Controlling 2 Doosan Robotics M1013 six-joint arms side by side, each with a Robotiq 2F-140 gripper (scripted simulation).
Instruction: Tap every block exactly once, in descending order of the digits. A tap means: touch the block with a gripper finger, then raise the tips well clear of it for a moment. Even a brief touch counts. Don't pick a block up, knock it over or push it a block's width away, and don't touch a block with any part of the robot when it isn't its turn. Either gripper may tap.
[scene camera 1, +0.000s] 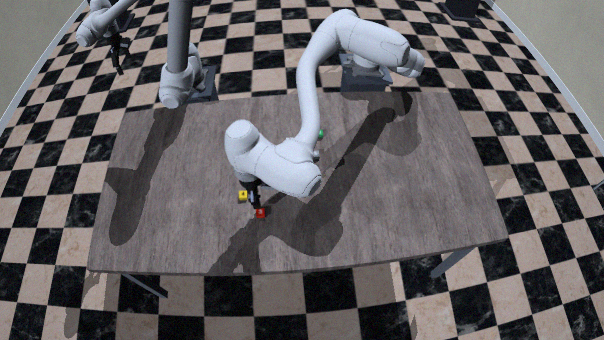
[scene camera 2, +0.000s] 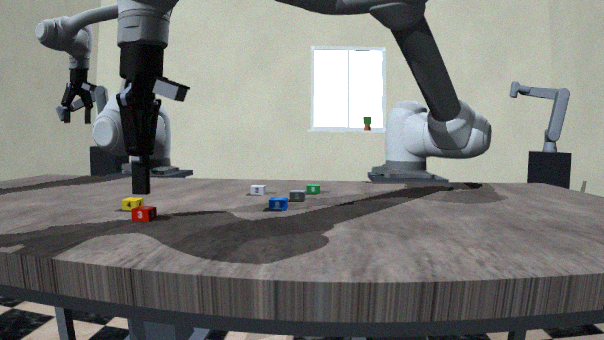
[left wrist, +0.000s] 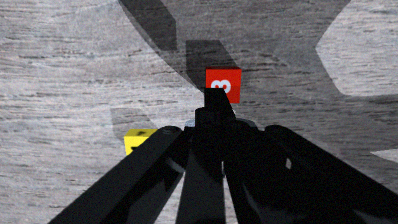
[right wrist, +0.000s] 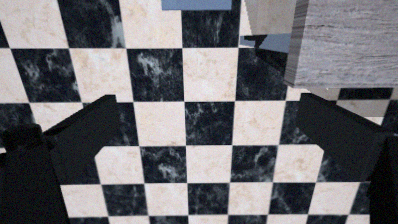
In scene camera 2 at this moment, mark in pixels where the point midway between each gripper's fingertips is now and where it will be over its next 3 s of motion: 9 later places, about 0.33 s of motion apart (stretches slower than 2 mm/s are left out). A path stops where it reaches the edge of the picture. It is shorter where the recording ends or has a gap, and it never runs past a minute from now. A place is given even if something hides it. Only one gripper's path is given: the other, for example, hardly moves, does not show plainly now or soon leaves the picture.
The left gripper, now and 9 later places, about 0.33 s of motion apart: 141, 193; 143, 199; 143, 198; 143, 200; 143, 203; 143, 204; 143, 205; 143, 207; 143, 203; 143, 184
